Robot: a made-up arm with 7 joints.
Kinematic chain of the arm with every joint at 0, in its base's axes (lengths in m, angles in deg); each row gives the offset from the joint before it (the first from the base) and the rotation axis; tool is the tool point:
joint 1: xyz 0 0 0.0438 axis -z
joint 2: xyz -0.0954 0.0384 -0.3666 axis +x
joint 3: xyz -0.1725 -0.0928 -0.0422 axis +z
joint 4: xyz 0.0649 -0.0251 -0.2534 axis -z
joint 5: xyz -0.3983 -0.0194 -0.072 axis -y
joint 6: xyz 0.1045 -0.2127 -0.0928 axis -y
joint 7: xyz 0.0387 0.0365 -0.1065 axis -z
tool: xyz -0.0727 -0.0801 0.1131
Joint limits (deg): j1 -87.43..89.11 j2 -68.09..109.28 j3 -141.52..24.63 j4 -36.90..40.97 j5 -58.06..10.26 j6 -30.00..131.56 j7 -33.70..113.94
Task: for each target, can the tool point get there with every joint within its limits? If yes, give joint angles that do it. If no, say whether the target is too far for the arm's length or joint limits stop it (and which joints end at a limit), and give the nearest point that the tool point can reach.
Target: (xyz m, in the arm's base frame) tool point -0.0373 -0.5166 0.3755
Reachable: no: joint limits stop it (at a limit: joint 2, joint 3, joint 4, joint 5) | nearest point -0.0467 -0.6466 0.0699 | short by 0.332 m
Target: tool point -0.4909 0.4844 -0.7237
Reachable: yes | joints 71.55 -41.37 -79.46 -17.78 -2.63 94.98 36.43
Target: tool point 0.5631 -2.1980 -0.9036
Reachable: no: too far | nearest point 0.2287 -0.8926 -0.5692 | short by 1.388 m
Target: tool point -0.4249 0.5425 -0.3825
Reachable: yes | joints -10.49 53.57 -122.89 -17.57 -44.80 33.77 102.37
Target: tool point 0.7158 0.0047 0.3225
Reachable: no: joint limits stop it (at a limit: joint 1, joint 3, joint 5) | nearest point 0.5070 0.0854 0.1248 | short by 0.299 m
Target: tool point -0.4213 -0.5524 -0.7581
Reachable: yes | joints -39.47 -14.11 -49.45 1.32 -10.59 6.55 -10.78
